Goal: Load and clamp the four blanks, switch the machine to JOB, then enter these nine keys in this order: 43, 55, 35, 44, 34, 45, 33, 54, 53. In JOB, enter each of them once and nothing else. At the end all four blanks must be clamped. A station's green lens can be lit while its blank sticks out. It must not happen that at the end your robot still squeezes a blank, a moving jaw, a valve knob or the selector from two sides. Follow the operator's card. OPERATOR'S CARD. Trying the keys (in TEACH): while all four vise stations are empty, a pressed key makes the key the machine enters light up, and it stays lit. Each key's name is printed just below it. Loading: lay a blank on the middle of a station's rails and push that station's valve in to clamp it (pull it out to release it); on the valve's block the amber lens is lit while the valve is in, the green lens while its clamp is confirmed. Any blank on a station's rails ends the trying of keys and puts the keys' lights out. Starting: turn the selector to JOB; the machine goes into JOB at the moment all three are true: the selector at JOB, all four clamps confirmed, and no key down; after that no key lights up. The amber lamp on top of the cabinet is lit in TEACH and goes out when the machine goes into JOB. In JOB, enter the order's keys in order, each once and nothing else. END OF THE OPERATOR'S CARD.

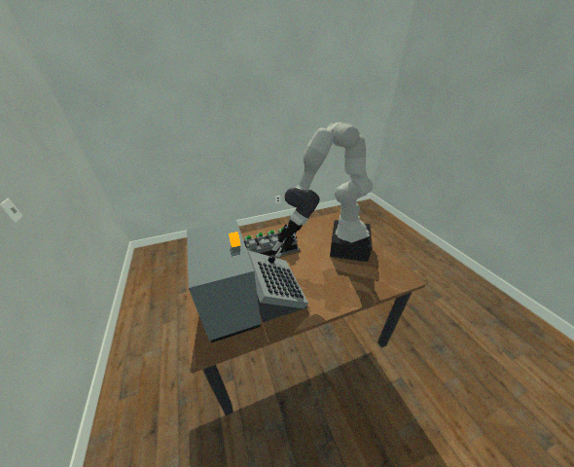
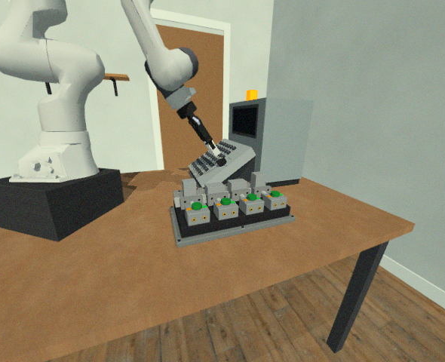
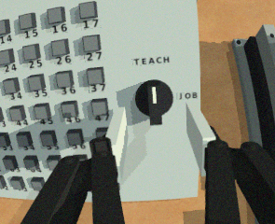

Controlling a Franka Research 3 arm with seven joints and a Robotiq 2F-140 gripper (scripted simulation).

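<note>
Right now the selector knob is 5 cm ahead of my hand and 6 cm below it. The rest, counted from my hand: sloped keypad: 6 cm ahead, 12 cm to the left, 11 cm below; then key: 6 cm ahead, 17 cm to the left, 5 cm below.
</note>
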